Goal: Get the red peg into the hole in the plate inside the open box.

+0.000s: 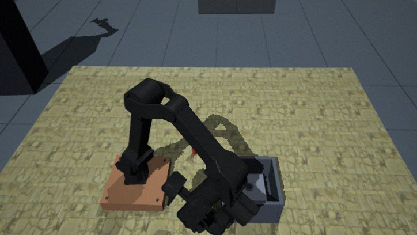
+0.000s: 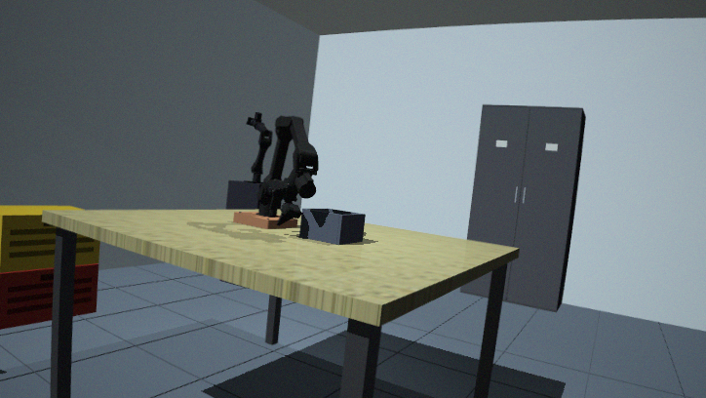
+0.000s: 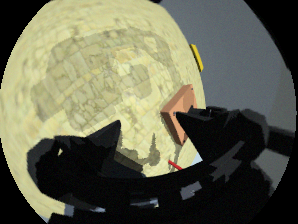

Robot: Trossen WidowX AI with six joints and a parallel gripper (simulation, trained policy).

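Right now the red peg is 260 mm to the left of my gripper tip, 30 mm ahead of it and 10 mm below it. Also, from my gripper tip: grey box (190 mm ahead, 80 mm to the left, 30 mm below); light grey plate (190 mm ahead, 80 mm to the left, 10 mm below).
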